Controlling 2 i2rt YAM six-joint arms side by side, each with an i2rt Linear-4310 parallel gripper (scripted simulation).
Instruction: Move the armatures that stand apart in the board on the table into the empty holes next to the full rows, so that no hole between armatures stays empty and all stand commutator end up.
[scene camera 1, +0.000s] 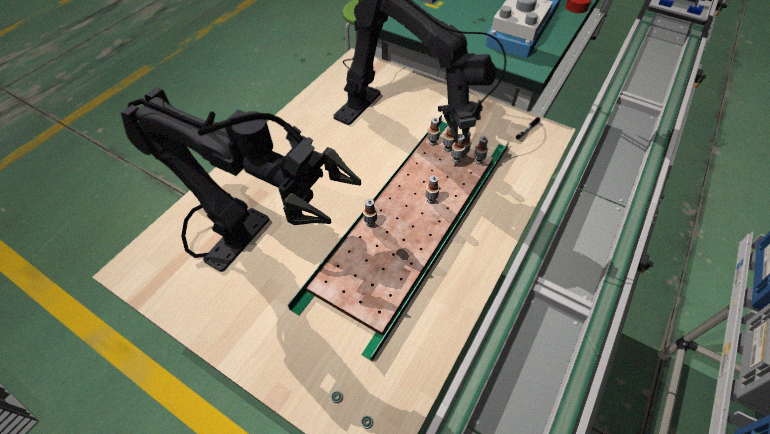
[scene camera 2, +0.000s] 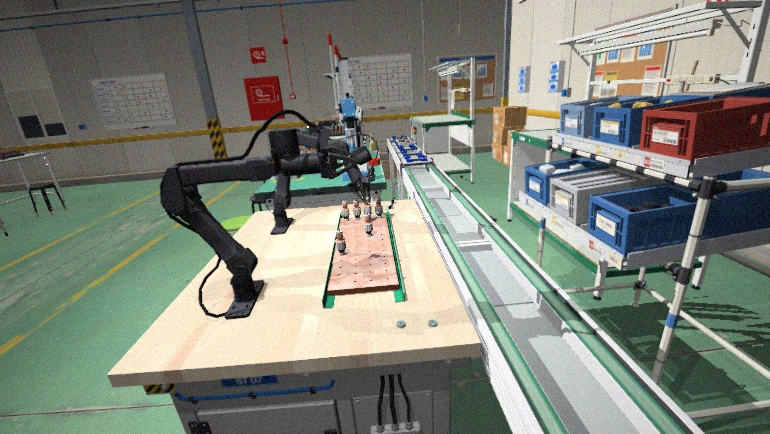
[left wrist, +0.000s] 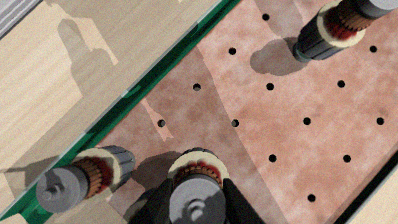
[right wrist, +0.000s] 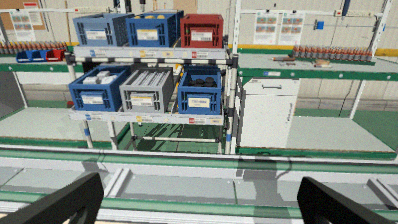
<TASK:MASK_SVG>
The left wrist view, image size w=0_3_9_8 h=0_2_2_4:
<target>my left gripper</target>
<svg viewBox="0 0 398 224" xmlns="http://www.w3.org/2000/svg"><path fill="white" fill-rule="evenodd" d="M224 178L222 191L226 201L226 218L223 224L266 224L232 180ZM172 178L167 178L163 181L128 224L172 224L169 217L170 196L173 192Z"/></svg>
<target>copper-coloured board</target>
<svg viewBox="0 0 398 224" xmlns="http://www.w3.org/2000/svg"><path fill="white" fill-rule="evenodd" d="M398 8L373 21L366 28L362 40L357 44L338 52L328 59L311 60L303 63L297 61L292 53L293 46L298 41L300 30L325 4L336 0L241 0L94 147L121 146L132 152L136 160L131 178L105 200L123 218L126 210L145 191L151 188L158 188L167 179L167 173L171 165L183 152L188 149L192 150L195 147L201 147L212 151L224 163L232 182L266 224L334 224L398 151Z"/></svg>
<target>armature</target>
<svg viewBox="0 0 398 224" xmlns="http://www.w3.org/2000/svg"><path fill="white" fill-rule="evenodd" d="M133 153L116 145L89 148L80 152L70 165L50 169L40 177L36 186L36 197L39 204L48 212L64 213L84 199L85 201L97 202L108 198L131 178L132 170L136 163Z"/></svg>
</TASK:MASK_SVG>
